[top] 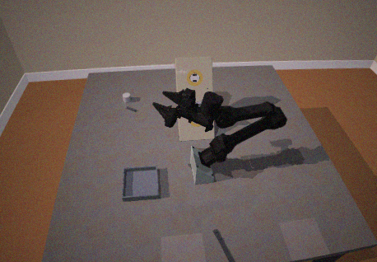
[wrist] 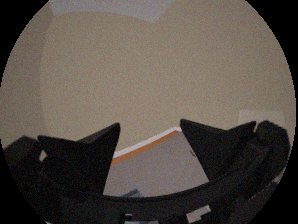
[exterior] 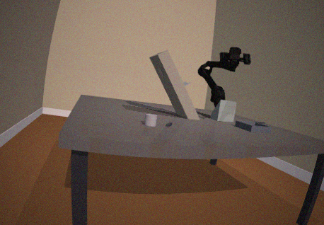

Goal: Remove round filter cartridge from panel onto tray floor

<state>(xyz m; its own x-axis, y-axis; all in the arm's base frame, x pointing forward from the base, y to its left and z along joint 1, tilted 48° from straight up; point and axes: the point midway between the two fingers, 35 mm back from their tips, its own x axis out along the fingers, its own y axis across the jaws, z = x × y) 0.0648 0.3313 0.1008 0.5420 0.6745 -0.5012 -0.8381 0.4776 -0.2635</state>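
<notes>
My gripper tip is 30 cm short of the round filter cartridge, 21 cm to the left of it and 15 cm above it. Round my gripper tip: short dark bar 40 cm ahead, 13 cm to the left, 39 cm below; grey tray 10 cm behind, 11 cm to the left, 38 cm below; service panel 26 cm ahead, 20 cm to the right, 22 cm below.
</notes>
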